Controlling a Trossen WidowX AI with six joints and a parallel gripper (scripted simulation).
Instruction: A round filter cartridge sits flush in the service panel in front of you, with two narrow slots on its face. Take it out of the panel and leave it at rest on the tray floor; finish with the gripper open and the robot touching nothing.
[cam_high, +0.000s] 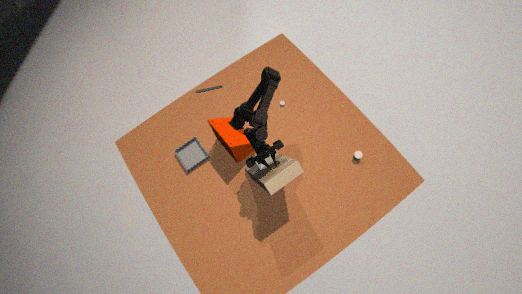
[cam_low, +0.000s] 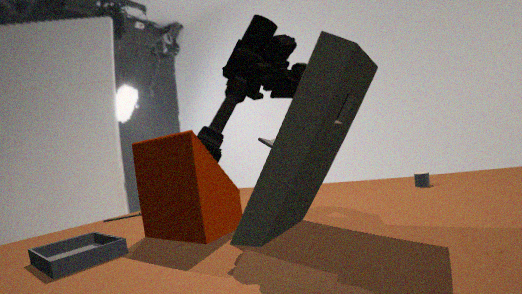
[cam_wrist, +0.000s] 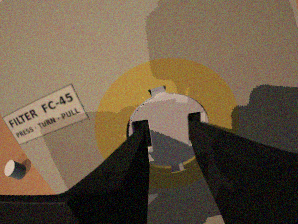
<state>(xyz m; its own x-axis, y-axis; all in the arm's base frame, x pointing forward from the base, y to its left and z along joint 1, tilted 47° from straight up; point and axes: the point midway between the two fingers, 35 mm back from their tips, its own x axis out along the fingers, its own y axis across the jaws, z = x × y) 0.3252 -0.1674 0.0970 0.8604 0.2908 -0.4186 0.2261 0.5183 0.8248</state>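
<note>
Now: gripper tip 10 mm short of the round filter cartridge and 10 mm above it. From my gripper tip the other things lie so: beige service panel (80 mm below, 30 mm behind); then grey tray (460 mm behind, 250 mm below, 220 mm to the right); then grey ledge (100 mm below, 90 mm behind, 10 mm to the left).
</note>
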